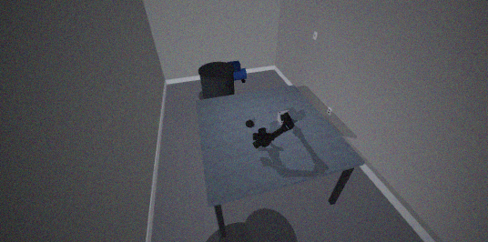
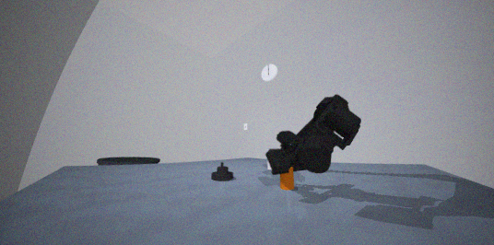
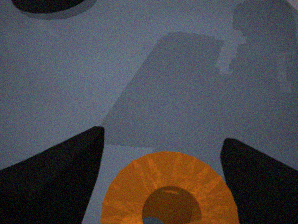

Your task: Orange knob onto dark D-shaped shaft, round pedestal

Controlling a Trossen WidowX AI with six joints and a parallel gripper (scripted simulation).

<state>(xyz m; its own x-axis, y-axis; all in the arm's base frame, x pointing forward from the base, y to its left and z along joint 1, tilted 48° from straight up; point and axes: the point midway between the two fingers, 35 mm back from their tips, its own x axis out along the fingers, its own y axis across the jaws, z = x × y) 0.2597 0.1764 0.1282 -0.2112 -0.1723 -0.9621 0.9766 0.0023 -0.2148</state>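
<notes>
The orange knob is 1 cm ahead of my gripper tip, 3 cm to the left of it and 1 cm below it. Also, from my gripper tip: dark round pedestal 9 cm ahead, 21 cm to the right, 1 cm below.
</notes>
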